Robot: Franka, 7 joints.
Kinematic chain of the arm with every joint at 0, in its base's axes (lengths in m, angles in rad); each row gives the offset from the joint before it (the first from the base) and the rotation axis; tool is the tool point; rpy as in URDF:
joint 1: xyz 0 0 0.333 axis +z
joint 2: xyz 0 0 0 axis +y
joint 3: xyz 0 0 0.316 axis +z
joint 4: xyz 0.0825 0 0 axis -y
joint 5: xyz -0.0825 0 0.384 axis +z
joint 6: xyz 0 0 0 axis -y
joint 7: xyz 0.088 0 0 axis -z
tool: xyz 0 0 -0.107 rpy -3.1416 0 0
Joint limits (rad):
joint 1: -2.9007..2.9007
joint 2: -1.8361..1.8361
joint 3: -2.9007..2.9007
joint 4: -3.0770..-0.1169
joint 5: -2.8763..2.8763
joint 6: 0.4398..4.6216
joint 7: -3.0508..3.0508
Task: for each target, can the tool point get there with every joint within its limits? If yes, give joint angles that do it. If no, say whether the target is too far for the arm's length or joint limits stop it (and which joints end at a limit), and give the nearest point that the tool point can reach.
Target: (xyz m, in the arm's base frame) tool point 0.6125 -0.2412 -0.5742
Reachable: no: too far | nearest point 0.4859 -0.1914 -0.3040 | short by 0.303 m
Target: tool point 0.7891 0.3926 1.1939
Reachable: no: too far | nearest point 0.5495 0.2734 0.9325 | short by 0.374 m
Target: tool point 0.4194 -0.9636 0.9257
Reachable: no: too far | nearest point 0.2982 -0.6852 0.7544 | short by 0.349 m
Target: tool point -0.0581 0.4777 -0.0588
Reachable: yes | joints 0.5570 1.5466 0.7404 -1.9849 -1.4160 2.8627 1.2430
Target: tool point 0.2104 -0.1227 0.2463
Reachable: yes | joints -2.2994 -0.1105 1.9982 -2.6643 -0.3575 1.1860 -1.7876
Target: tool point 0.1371 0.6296 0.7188
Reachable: yes | joints -1.1386 -0.9571 1.1817 -0.8580 1.4092 1.2089 -1.4320
